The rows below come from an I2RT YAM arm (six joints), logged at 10 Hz.
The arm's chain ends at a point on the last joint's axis. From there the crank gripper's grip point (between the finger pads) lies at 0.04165 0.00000 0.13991 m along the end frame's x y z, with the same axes.
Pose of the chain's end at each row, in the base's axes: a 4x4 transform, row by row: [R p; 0 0 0 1], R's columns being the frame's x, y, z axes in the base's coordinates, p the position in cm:
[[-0.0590 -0.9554 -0.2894 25.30], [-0.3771 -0.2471 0.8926 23.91], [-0.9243 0.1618 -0.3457 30.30], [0 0 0 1]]
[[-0.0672 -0.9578 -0.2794 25.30], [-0.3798 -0.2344 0.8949 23.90], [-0.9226 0.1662 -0.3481 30.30], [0 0 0 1]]
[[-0.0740 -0.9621 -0.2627 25.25], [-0.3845 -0.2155 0.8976 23.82], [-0.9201 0.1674 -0.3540 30.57], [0 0 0 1]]
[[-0.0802 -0.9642 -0.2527 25.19], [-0.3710 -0.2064 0.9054 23.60], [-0.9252 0.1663 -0.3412 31.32], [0 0 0 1]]
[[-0.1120 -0.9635 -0.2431 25.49], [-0.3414 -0.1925 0.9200 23.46], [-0.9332 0.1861 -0.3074 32.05], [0 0 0 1]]
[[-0.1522 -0.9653 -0.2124 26.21], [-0.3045 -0.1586 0.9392 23.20], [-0.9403 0.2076 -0.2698 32.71], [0 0 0 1]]
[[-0.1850 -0.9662 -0.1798 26.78], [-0.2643 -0.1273 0.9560 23.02], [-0.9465 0.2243 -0.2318 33.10], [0 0 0 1]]
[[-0.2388 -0.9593 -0.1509 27.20], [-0.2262 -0.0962 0.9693 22.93], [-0.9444 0.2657 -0.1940 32.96], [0 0 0 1]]
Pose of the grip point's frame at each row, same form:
[[-0.0590 -0.9554 -0.2894 21.01], [-0.3771 -0.2471 0.8926 34.83], [-0.9243 0.1618 -0.3457 21.61], [0 0 0 1]]
[[-0.0672 -0.9578 -0.2794 21.11], [-0.3798 -0.2344 0.8949 34.84], [-0.9226 0.1662 -0.3481 21.59], [0 0 0 1]]
[[-0.0740 -0.9621 -0.2627 21.27], [-0.3845 -0.2155 0.8976 34.78], [-0.9201 0.1674 -0.3540 21.78], [0 0 0 1]]
[[-0.0802 -0.9642 -0.2527 21.32], [-0.3710 -0.2064 0.9054 34.72], [-0.9252 0.1663 -0.3412 22.69], [0 0 0 1]]
[[-0.1120 -0.9635 -0.2431 21.62], [-0.3414 -0.1925 0.9200 34.91], [-0.9332 0.1861 -0.3074 23.86], [0 0 0 1]]
[[-0.1522 -0.9653 -0.2124 22.60], [-0.3045 -0.1586 0.9392 35.07], [-0.9403 0.2076 -0.2698 25.02], [0 0 0 1]]
[[-0.1850 -0.9662 -0.1798 23.49], [-0.2643 -0.1273 0.9560 35.29], [-0.9465 0.2243 -0.2318 25.91], [0 0 0 1]]
[[-0.2388 -0.9593 -0.1509 24.09], [-0.2262 -0.0962 0.9693 35.55], [-0.9444 0.2657 -0.1940 26.31], [0 0 0 1]]

